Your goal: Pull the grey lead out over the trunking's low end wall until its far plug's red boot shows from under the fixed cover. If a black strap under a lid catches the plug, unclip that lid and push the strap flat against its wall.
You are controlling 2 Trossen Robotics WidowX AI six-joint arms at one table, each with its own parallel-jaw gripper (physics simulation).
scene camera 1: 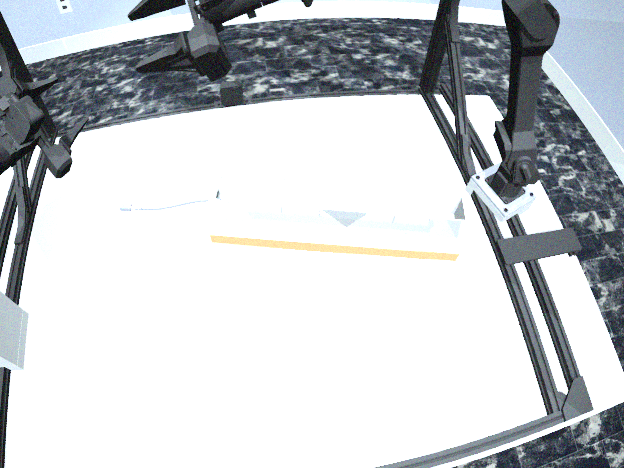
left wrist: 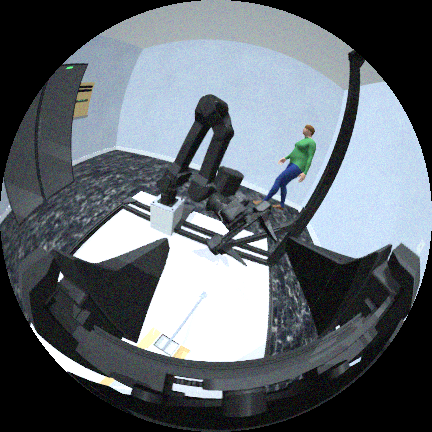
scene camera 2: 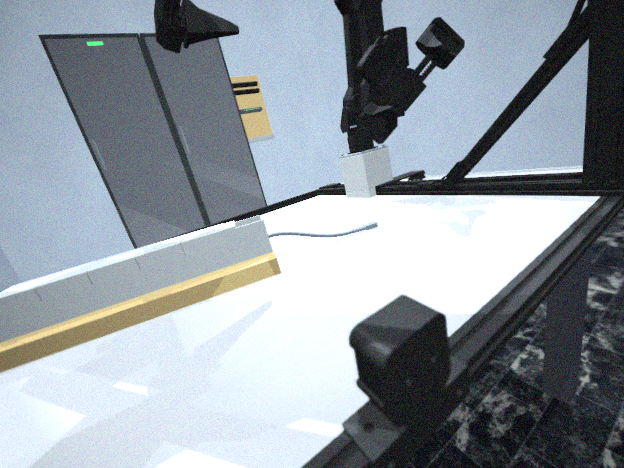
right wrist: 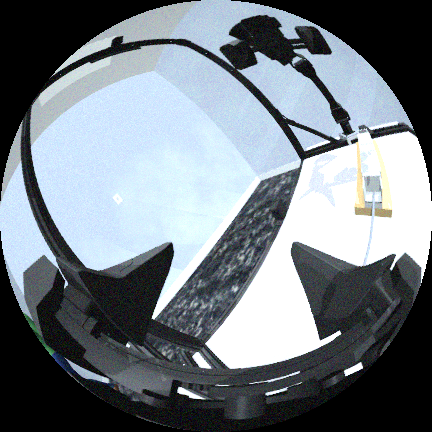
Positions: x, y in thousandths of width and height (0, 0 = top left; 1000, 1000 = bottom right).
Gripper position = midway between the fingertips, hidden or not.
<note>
The left gripper (scene camera 1: 212, 91) is open, holding nothing. The right gripper (scene camera 2: 669, 170) is open, with nothing in its grasp. Further things: a white trunking (right wrist: 858, 420).
The left gripper is seen too in the left wrist view (left wrist: 531, 566) and in the right wrist view (right wrist: 645, 78). The right gripper shows as well in scene camera 1 (scene camera 1: 116, 210), in the left wrist view (left wrist: 605, 587) and in the right wrist view (right wrist: 543, 575). The white trunking shows as well in the left wrist view (left wrist: 358, 786).
</note>
